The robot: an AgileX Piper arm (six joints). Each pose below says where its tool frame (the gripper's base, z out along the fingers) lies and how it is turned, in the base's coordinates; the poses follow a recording.
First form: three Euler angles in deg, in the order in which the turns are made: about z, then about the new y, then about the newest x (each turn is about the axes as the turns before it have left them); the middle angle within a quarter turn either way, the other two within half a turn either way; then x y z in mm.
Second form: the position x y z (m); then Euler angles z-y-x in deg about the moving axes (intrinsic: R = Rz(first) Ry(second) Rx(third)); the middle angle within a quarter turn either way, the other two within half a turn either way. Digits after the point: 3 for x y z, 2 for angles.
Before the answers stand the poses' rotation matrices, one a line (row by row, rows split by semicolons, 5 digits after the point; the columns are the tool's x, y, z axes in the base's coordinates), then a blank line. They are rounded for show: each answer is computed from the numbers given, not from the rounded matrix.
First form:
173.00, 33.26, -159.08, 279, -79, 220
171.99, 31.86, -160.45, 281, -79, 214
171.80, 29.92, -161.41, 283, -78, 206
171.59, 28.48, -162.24, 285, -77, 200
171.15, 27.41, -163.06, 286, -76, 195
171.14, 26.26, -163.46, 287, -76, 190
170.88, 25.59, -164.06, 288, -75, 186
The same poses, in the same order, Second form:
-0.82996 0.30820 0.46495; 0.10191 0.90325 -0.41683; -0.54844 -0.29857 -0.78107
-0.84105 0.30622 0.44593; 0.11835 0.90854 -0.40068; -0.52785 -0.28421 -0.80038
-0.85786 0.29257 0.42246; 0.12362 0.91545 -0.38296; -0.49879 -0.27631 -0.82150
-0.86953 0.28318 0.40463; 0.12856 0.92083 -0.36817; -0.47685 -0.26812 -0.83709
-0.87717 0.27971 0.39031; 0.13658 0.92459 -0.35565; -0.46035 -0.25866 -0.84922
-0.88609 0.27210 0.37523; 0.13813 0.92778 -0.34661; -0.44245 -0.25530 -0.85969
-0.89051 0.26953 0.36654; 0.14295 0.93059 -0.33699; -0.43193 -0.24769 -0.86723

0.279, -0.079, 0.220, 173.00, 33.26, -159.08
0.281, -0.079, 0.214, 171.99, 31.86, -160.45
0.283, -0.078, 0.206, 171.80, 29.92, -161.41
0.285, -0.077, 0.200, 171.59, 28.48, -162.24
0.286, -0.076, 0.195, 171.15, 27.41, -163.06
0.287, -0.076, 0.190, 171.14, 26.26, -163.46
0.288, -0.075, 0.186, 170.88, 25.59, -164.06

